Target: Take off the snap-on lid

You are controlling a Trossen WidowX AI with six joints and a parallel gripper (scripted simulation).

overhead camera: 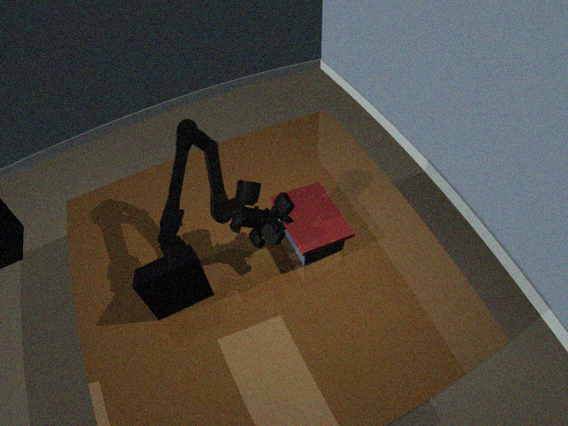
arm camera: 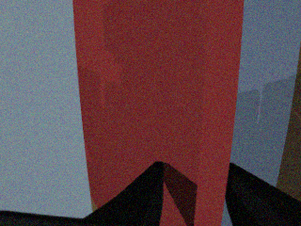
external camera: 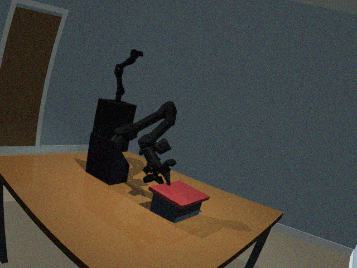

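Right now my gripper tip is 8 cm short of the red lid. Round my gripper tip: blue-grey storage box: 8 cm ahead, 6 cm below.
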